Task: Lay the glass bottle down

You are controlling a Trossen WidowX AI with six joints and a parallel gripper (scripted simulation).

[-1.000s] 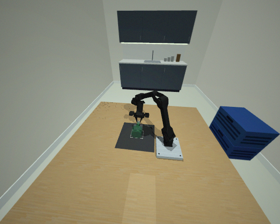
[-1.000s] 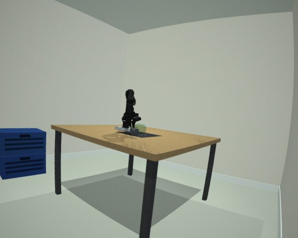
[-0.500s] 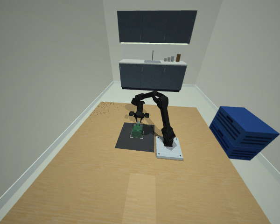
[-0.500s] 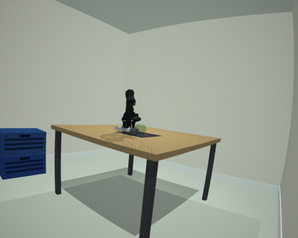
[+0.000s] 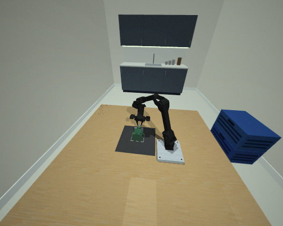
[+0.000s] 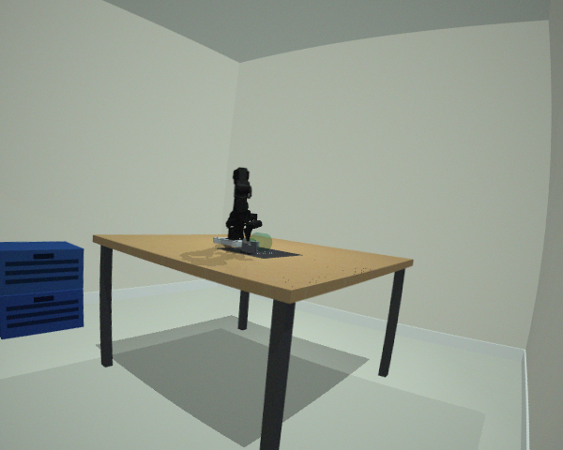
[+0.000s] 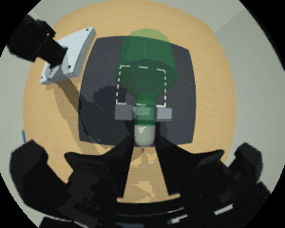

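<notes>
The green glass bottle lies 5 cm to the left of my gripper tip. From my gripper tip the other things lie so: dark mat 11 cm to the left, 6 cm below.
</notes>
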